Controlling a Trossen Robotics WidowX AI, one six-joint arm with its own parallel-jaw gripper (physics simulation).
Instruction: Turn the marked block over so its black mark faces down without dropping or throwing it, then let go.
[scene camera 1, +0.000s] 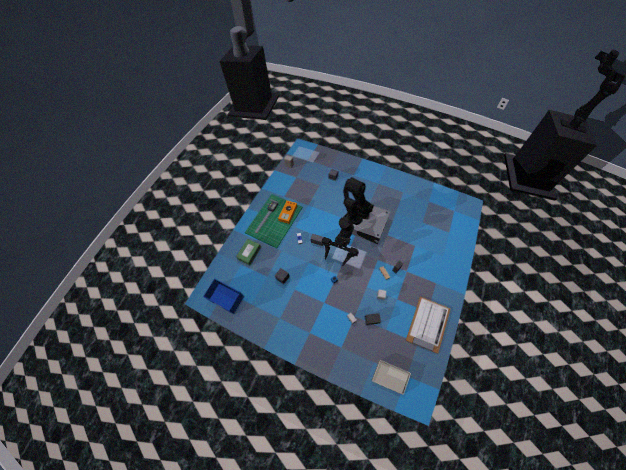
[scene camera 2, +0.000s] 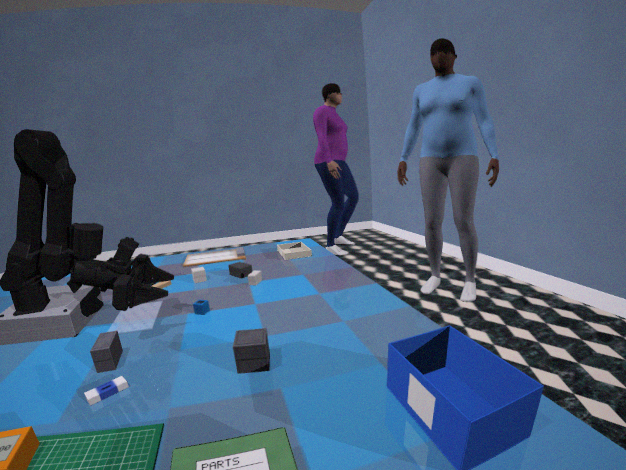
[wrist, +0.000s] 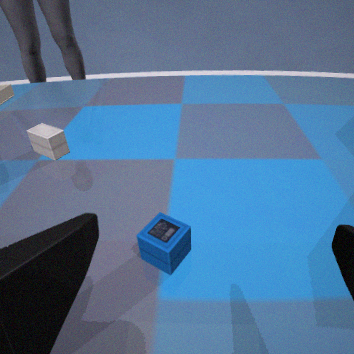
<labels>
same spot on green cutting mat: (scene camera 2: 142, 440) = (scene camera 1: 274, 243)
same spot on blue bin: (scene camera 2: 468, 401) = (scene camera 1: 223, 303)
</labels>
